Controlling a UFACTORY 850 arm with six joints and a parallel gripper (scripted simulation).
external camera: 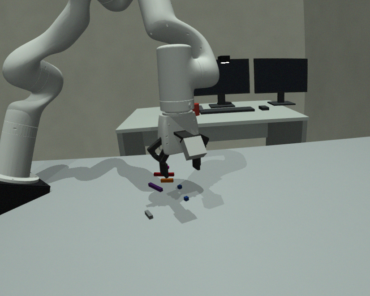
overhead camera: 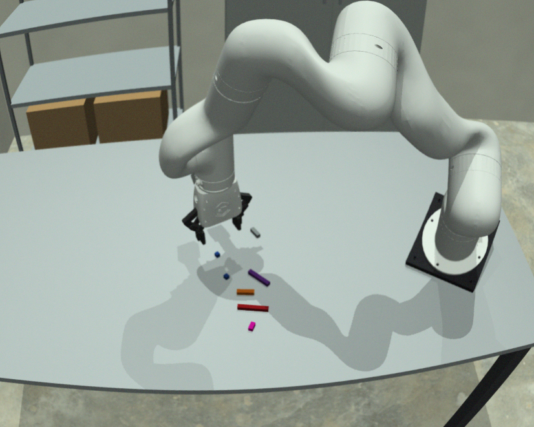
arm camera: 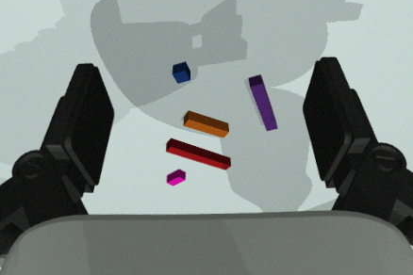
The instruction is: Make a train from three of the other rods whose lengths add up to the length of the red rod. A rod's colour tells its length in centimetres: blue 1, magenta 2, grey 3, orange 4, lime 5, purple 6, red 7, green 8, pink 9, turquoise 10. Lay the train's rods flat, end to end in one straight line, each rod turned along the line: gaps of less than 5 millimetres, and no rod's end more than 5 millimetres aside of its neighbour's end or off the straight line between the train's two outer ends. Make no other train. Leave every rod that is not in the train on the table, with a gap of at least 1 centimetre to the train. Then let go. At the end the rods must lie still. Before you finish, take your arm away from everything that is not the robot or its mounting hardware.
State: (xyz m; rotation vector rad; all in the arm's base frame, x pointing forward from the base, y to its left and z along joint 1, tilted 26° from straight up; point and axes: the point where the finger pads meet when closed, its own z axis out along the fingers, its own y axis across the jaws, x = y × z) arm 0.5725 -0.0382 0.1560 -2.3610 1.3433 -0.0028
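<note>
My hand is 1 cm short of the blue rod and 9 cm above it. From my hand the other things lie so: grey rod (8 cm behind, 9 cm to the right, 9 cm below); then orange rod (7 cm behind, 11 cm to the left, 9 cm below); then purple rod (10 cm behind, 6 cm to the left, 9 cm below).
</note>
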